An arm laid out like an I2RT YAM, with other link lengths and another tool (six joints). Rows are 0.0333 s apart.
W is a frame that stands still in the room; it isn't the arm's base.
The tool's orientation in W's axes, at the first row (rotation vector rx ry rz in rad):
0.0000, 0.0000, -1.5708
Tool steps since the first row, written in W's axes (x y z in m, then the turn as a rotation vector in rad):
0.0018, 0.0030, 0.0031, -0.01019, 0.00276, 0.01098
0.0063, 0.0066, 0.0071, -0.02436, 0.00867, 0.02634
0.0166, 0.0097, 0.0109, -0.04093, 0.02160, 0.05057
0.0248, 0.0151, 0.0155, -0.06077, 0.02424, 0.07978
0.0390, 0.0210, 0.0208, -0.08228, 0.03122, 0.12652
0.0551, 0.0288, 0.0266, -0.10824, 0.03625, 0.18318
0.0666, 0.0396, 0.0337, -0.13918, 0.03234, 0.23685
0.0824, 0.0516, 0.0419, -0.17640, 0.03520, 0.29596
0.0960, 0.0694, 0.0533, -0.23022, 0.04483, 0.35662
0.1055, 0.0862, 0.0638, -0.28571, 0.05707, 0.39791
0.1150, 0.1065, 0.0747, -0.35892, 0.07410, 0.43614
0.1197, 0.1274, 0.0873, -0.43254, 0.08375, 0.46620
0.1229, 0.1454, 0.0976, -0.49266, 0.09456, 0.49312
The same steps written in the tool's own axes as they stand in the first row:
-0.0030, 0.0018, 0.0031, -0.00276, -0.01019, 0.01098
-0.0066, 0.0063, 0.0071, -0.00867, -0.02436, 0.02634
-0.0097, 0.0166, 0.0109, -0.02160, -0.04093, 0.05057
-0.0151, 0.0248, 0.0155, -0.02424, -0.06077, 0.07978
-0.0210, 0.0390, 0.0208, -0.03122, -0.08228, 0.12652
-0.0288, 0.0551, 0.0266, -0.03625, -0.10824, 0.18318
-0.0396, 0.0666, 0.0337, -0.03234, -0.13918, 0.23685
-0.0516, 0.0824, 0.0419, -0.03520, -0.17640, 0.29596
-0.0694, 0.0960, 0.0533, -0.04483, -0.23022, 0.35662
-0.0862, 0.1055, 0.0638, -0.05707, -0.28571, 0.39791
-0.1065, 0.1150, 0.0747, -0.07410, -0.35892, 0.43614
-0.1274, 0.1197, 0.0873, -0.08375, -0.43254, 0.46620
-0.1454, 0.1229, 0.0976, -0.09456, -0.49266, 0.49312

